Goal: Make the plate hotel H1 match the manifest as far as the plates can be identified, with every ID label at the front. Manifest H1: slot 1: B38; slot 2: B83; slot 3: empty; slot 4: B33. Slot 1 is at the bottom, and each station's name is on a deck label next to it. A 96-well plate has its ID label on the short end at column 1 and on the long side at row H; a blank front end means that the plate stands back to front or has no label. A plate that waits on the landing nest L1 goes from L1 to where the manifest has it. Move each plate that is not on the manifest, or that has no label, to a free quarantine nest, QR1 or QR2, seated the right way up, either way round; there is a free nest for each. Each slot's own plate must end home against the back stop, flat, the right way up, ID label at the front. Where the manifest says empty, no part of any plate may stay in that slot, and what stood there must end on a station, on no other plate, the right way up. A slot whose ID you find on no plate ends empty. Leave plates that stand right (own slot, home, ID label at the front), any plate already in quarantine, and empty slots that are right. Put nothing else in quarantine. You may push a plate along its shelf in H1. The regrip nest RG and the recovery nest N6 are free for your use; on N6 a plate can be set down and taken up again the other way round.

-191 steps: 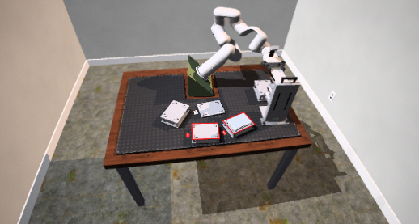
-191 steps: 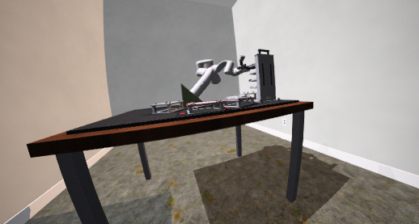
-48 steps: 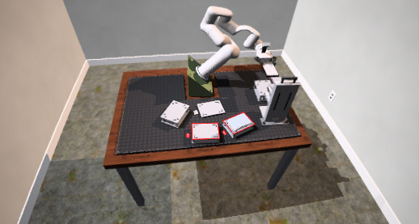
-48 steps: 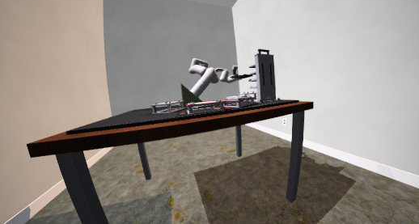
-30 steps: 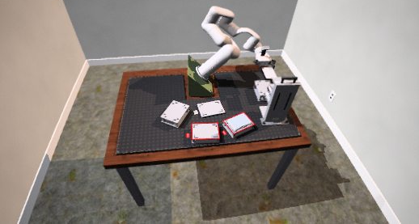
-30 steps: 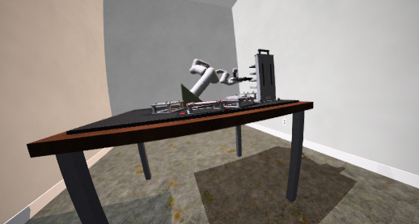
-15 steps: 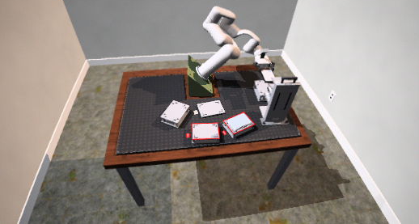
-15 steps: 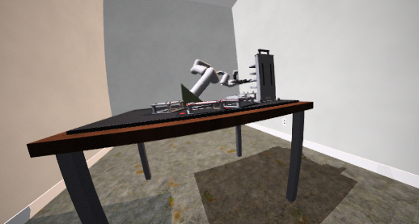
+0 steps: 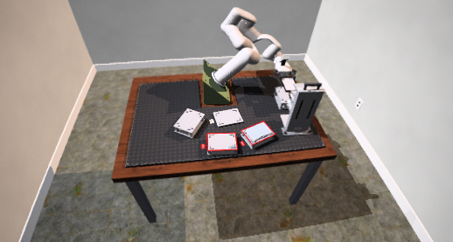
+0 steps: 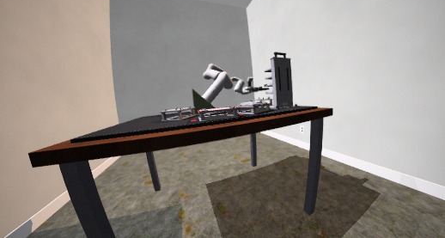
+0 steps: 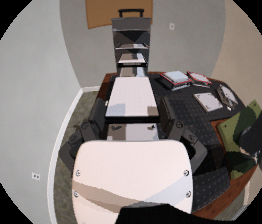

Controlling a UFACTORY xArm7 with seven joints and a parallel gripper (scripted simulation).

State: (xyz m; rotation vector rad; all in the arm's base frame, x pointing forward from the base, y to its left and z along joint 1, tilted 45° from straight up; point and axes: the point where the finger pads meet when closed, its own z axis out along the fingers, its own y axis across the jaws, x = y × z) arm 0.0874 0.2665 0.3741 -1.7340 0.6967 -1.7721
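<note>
The plate lies 50 mm ahead of my hand and 20 mm below it. From my hand the other things lie so: H1 deck label (180 mm ahead, 160 mm below, 100 mm to the left); then QR1 deck label (410 mm ahead, 340 mm to the right, 160 mm below).
</note>
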